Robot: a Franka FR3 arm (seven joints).
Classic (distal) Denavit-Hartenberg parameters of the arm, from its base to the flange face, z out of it. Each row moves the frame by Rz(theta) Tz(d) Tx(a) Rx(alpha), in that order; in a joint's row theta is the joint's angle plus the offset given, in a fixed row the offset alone. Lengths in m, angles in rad.
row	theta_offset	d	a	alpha
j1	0	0.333	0	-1.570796
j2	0	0	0	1.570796
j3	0	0.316	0.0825	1.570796
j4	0	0	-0.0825	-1.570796
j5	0	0.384	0	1.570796
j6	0	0	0.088	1.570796
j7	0	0.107	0	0
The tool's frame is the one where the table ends.
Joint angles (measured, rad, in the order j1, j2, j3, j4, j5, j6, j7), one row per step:
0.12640, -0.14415, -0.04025, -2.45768, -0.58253, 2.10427, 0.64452
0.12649, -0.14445, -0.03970, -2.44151, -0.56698, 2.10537, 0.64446
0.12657, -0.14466, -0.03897, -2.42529, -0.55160, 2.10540, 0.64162
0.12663, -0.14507, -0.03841, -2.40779, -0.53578, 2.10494, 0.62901
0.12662, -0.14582, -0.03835, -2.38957, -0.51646, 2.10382, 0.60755
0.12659, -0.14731, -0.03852, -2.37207, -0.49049, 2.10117, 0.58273
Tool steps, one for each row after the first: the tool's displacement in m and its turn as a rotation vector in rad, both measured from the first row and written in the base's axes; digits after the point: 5 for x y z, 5 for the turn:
0.00482, 0.00137, 0.00653, 0.01334, -0.01621, -0.00939
0.00946, 0.00272, 0.01308, 0.02639, -0.03023, -0.01628
0.01431, 0.00401, 0.02030, 0.04045, -0.04082, -0.01495
0.01912, 0.00514, 0.02798, 0.05762, -0.04784, -0.00848
0.02329, 0.00629, 0.03557, 0.07962, -0.05206, -0.00359

